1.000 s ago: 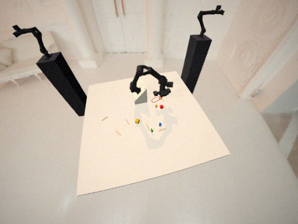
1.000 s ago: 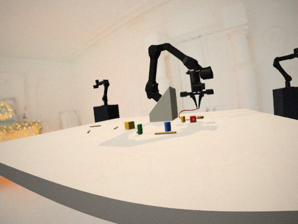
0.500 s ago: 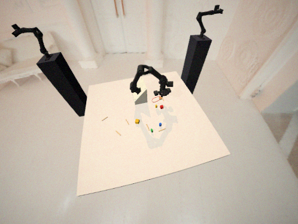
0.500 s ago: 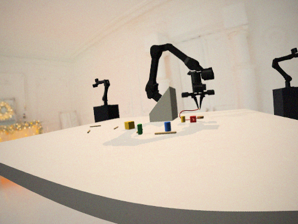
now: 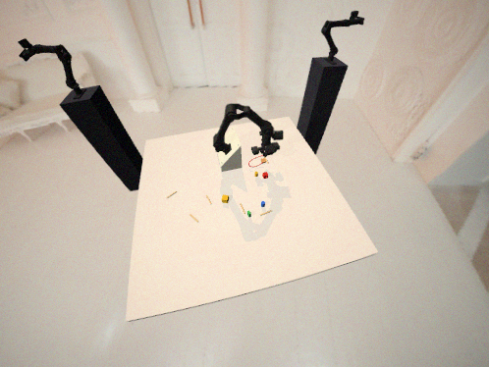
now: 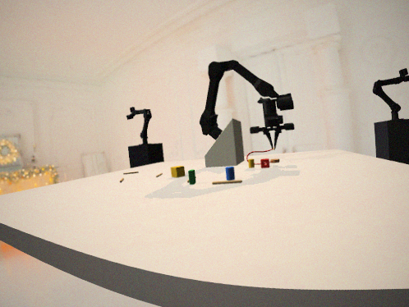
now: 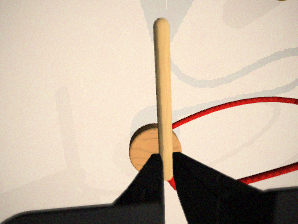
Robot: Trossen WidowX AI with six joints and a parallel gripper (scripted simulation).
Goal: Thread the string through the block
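My gripper tip is now 50 mm above the round wooden button and 20 mm past it. Also, from my gripper tip: blue cylinder (340 mm ahead, 100 mm to the right, 40 mm below); yellow round button (100 mm ahead, 80 mm to the right, 40 mm below); red block (130 mm ahead, 50 mm below, 30 mm to the right).
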